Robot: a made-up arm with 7 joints.
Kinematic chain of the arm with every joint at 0, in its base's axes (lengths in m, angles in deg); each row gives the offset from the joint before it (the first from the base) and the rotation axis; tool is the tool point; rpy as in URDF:
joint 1: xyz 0 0 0.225 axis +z
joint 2: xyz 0 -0.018 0.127 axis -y
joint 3: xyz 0 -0.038 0.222 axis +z
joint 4: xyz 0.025 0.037 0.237 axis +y
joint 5: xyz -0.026 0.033 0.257 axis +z
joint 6: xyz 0 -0.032 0.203 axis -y
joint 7: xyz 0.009 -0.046 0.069 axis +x
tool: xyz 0 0 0 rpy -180 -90 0
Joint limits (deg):
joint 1: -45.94..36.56
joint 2: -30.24..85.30
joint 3: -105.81..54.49
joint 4: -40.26..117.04
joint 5: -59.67..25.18
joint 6: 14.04..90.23
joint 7: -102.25..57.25
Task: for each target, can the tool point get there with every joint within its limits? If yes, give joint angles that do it. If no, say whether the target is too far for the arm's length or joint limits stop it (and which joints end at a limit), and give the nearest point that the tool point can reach.
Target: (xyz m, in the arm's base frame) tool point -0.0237 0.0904 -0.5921
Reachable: no: joint limits stop it (at a limit: joint 1, joint 2, joint 4, joint 6) | nearest point -0.5406 0.5374 0.0298 | short by 0.924 m
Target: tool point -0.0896 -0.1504 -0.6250
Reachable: no: joint limits stop it (at a limit: joint 1, joint 2, joint 4, joint 6) | nearest point -0.5765 -0.5028 0.0274 | short by 0.887 m
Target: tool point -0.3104 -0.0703 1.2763
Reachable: yes | joints 5.96 24.31 10.64 17.19 -9.48 50.29 -47.59
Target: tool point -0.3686 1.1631 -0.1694
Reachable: no: too far | nearest point -0.4068 0.7404 0.1352 | short by 0.522 m
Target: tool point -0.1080 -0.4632 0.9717
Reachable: yes | joints -8.73 38.20 -50.02 93.19 -14.01 38.36 -15.26
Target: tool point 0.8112 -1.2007 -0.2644
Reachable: no: too far | nearest point 0.3764 -0.5571 0.3890 | short by 1.015 m
